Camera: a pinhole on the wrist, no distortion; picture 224 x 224 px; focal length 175.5 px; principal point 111.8 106.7 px. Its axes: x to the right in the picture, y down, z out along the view. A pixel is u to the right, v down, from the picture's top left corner.
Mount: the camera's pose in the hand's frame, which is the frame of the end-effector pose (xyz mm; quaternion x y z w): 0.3 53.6 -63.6 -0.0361 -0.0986 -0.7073 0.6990
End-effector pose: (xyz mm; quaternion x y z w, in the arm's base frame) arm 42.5 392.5 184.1 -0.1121 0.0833 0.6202 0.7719
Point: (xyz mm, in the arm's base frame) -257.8 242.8 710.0
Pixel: 93 17
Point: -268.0 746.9 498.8
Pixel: 38 184
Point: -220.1 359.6 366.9
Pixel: 27 32
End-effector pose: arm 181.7 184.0 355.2 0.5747 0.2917 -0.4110 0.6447
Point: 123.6 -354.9 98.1
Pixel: outside the picture
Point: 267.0 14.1 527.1
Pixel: 76 75
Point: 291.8 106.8 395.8
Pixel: 67 164
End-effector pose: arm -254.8 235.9 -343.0 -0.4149 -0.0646 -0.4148 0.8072
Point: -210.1 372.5 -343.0
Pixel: 125 67
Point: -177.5 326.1 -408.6
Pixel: 40 68
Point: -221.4 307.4 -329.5
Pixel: 167 100
